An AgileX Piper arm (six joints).
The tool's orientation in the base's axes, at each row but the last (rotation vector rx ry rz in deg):
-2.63, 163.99, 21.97
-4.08, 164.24, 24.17
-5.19, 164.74, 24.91
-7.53, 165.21, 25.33
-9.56, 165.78, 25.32
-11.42, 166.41, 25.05
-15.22, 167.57, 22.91
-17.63, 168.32, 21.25
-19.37, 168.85, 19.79
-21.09, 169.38, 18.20
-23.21, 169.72, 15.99
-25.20, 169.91, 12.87
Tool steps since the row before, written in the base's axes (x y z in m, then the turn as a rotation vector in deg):
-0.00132, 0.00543, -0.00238, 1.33, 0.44, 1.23
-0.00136, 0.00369, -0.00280, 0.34, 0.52, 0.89
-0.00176, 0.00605, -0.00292, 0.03, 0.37, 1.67
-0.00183, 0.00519, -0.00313, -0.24, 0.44, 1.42
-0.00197, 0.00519, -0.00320, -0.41, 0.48, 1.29
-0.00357, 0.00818, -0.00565, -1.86, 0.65, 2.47
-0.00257, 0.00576, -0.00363, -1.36, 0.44, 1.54
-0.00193, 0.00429, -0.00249, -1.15, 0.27, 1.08
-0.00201, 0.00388, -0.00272, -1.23, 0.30, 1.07
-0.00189, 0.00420, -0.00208, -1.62, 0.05, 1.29
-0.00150, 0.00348, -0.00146, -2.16, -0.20, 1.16
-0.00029, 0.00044, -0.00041, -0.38, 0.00, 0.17
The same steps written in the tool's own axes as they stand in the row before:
0.00189, 0.00472, 0.00333, -1.60, 0.65, -0.71
0.00196, 0.00287, 0.00335, -0.55, 0.72, -0.60
0.00224, 0.00511, 0.00414, -0.43, 0.82, -1.43
0.00222, 0.00426, 0.00412, -0.12, 0.85, -1.24
0.00221, 0.00430, 0.00420, 0.07, 0.88, -1.13
0.00383, 0.00676, 0.00715, 1.21, 1.60, -2.44
0.00234, 0.00507, 0.00467, 0.94, 1.07, -1.54
0.00155, 0.00393, 0.00324, 0.86, 0.76, -1.12
0.00163, 0.00359, 0.00331, 0.93, 0.80, -1.11
0.00122, 0.00407, 0.00274, 1.32, 0.71, -1.43
0.00079, 0.00347, 0.00195, 1.92, 0.60, -1.41
0.00022, 0.00045, 0.00044, 0.33, 0.13, -0.21

